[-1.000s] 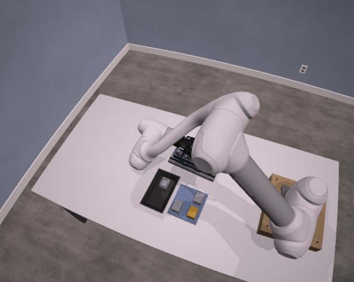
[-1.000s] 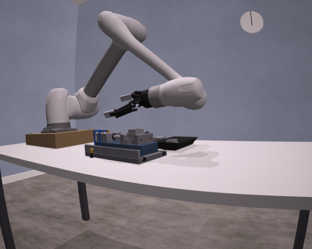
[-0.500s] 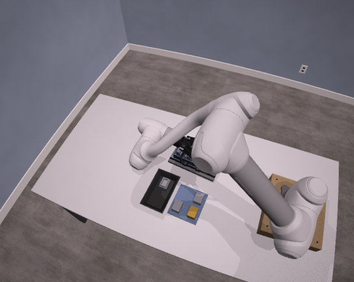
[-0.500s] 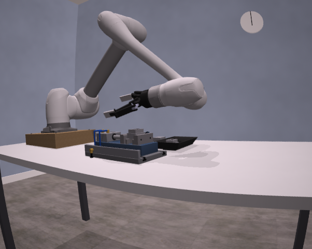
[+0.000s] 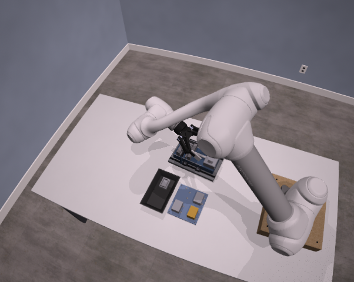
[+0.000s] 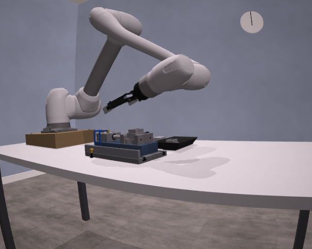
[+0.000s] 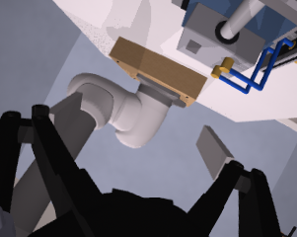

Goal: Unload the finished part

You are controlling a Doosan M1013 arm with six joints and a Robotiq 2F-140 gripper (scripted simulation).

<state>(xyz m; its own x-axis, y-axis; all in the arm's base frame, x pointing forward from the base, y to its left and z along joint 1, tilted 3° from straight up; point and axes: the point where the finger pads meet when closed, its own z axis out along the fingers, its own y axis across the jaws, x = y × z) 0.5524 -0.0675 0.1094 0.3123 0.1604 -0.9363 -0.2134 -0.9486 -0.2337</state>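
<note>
Now: hand 3 cm past the cylinder, 3 cm to the left of it and 13 cm above it. Round my hand: orange block: 4 cm behind, 29 cm to the left, 18 cm below; blue plate: 24 cm to the left, 21 cm below.
</note>
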